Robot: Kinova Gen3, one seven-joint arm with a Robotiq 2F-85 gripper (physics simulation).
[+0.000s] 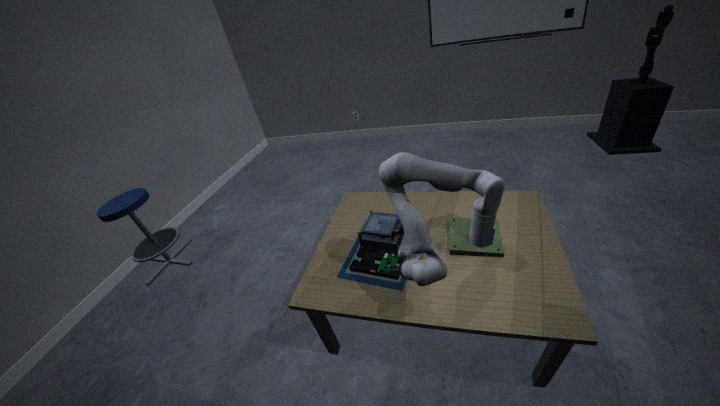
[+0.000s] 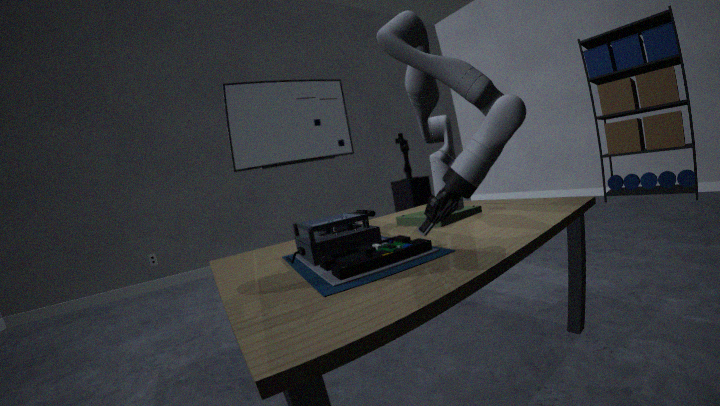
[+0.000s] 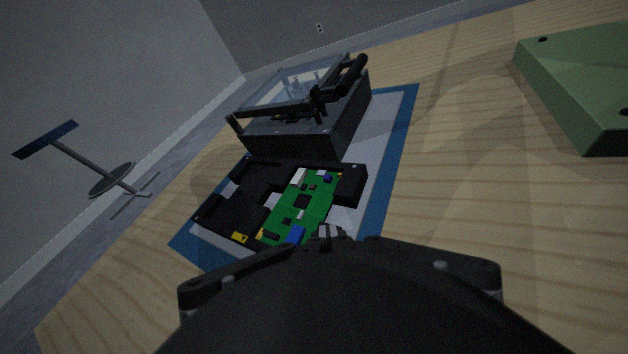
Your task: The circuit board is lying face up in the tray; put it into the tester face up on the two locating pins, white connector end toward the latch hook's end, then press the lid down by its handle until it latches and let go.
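Frame: origin at the arm's base, x ahead, y left, z up, level; millimetres.
Seen in the pictures: gripper, fingertip midpoint: [image 2: 421, 233] [image 3: 328, 236]; arm's base, link origin: [image 1: 480, 239].
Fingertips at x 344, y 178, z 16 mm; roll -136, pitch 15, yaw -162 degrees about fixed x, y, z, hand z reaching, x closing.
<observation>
Pixels of each thing's top centre, then the offset from my fingertips to it. "spot": a spot on its surface instead. Level surfaces: height alone.
- green circuit board, top centre: [image 3: 298, 200] [image 2: 392, 244] [image 1: 388, 262] 51 mm ahead, 45 mm right, 14 mm down
- black tray, surface spot: [image 3: 232, 208] spot: 162 mm ahead, 37 mm right, 24 mm down
- black tester, surface spot: [image 3: 289, 140] spot: 88 mm ahead, 135 mm right, 8 mm up
- bar handle, top centre: [image 3: 351, 67] 5 mm back, 207 mm right, 56 mm up
- blue mat, surface height: 40 mm down
- wooden table, surface height: 42 mm down
The green circuit board [image 3: 303, 203] [image 1: 387, 261] [image 2: 391, 246] lies face up in the black tray [image 3: 232, 208] [image 2: 352, 265], its white connector end toward the tester. The black tester [image 3: 289, 140] [image 1: 380, 234] [image 2: 337, 239] stands just behind the tray. Its clear lid [image 3: 281, 90] is propped partly open, with the bar handle [image 3: 351, 70] on top. My gripper [image 3: 328, 236] [image 2: 424, 229] is shut and empty. It hangs a little above the board's near end, by the blue component, without touching it.
Tray and tester rest on a grey plate over a blue mat [image 3: 395, 145] [image 1: 347, 273] [image 2: 322, 287] on the wooden table [image 1: 453, 303]. The arm's green base plate [image 3: 571, 79] [image 1: 458, 237] lies to the right. A stool [image 1: 122, 203] and a shelf rack [image 2: 599, 126] stand off the table.
</observation>
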